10 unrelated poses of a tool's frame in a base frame.
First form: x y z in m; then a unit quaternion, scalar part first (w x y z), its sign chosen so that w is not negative.
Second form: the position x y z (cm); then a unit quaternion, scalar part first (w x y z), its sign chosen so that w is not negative. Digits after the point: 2 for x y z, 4 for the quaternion.
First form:
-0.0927, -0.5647, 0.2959, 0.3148, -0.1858, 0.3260, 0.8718
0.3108, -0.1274, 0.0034, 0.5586, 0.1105, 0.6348, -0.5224
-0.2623, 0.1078, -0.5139, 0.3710, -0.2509, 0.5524, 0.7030
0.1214, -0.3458, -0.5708, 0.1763, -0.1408, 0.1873, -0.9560
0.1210, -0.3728, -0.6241, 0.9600, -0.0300, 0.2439, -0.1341
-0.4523, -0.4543, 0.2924, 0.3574, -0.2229, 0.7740, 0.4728
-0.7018, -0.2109, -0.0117, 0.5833, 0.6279, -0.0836, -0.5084
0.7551, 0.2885, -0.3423, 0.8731, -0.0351, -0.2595, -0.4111
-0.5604, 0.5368, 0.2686, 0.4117, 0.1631, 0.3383, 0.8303
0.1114, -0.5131, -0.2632, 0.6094, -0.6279, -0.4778, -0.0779
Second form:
-9.27, -56.47, 29.59, 0.3148, -0.1858, 0.3260, 0.8718
31.08, -12.74, 0.34, 0.5586, 0.1105, 0.6348, -0.5224
-26.23, 10.78, -51.39, 0.3710, -0.2509, 0.5524, 0.7030
12.14, -34.58, -57.08, 0.1763, -0.1408, 0.1873, -0.9560
12.10, -37.28, -62.41, 0.9600, -0.0300, 0.2439, -0.1341
-45.23, -45.43, 29.24, 0.3574, -0.2229, 0.7740, 0.4728
-70.18, -21.09, -1.17, 0.5833, 0.6279, -0.0836, -0.5084
75.51, 28.85, -34.23, 0.8731, -0.0351, -0.2595, -0.4111
-56.04, 53.68, 26.86, 0.4117, 0.1631, 0.3383, 0.8303
11.14, -51.31, -26.32, 0.6094, -0.6279, -0.4778, -0.0779

